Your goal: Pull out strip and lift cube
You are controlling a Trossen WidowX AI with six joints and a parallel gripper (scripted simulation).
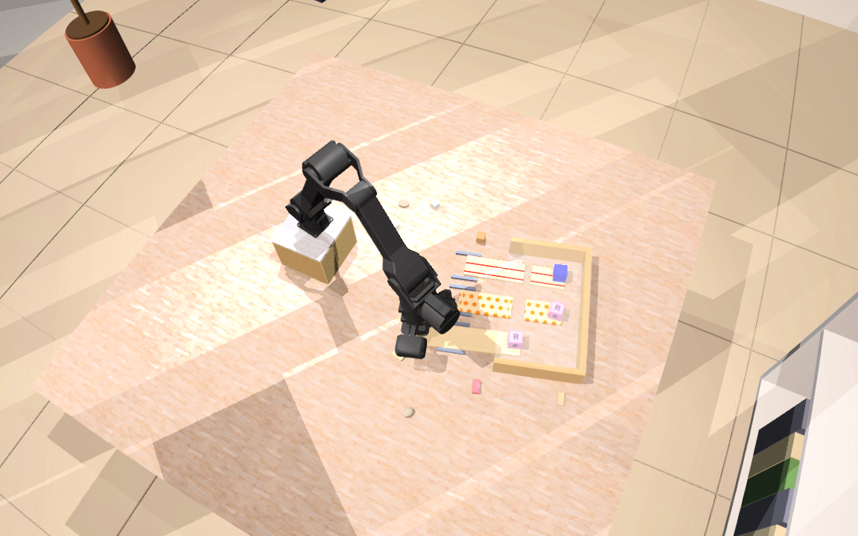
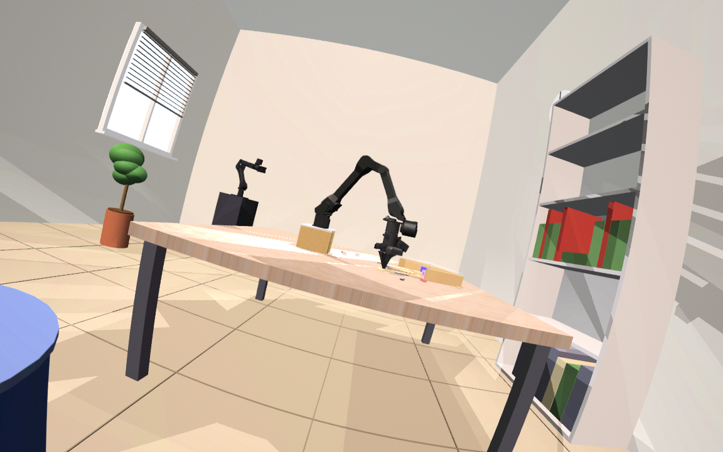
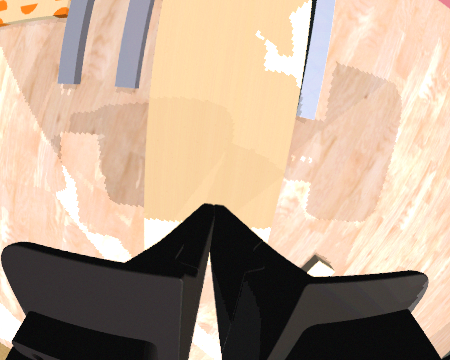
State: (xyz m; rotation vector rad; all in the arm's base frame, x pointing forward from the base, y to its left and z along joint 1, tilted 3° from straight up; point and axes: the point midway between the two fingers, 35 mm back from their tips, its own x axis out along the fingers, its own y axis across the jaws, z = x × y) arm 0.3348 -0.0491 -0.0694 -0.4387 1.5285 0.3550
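The pink block is 170 mm ahead of my gripper tip and 30 mm to the right of it. Round my gripper tip: tan cube (290 mm to the left, 40 mm behind).
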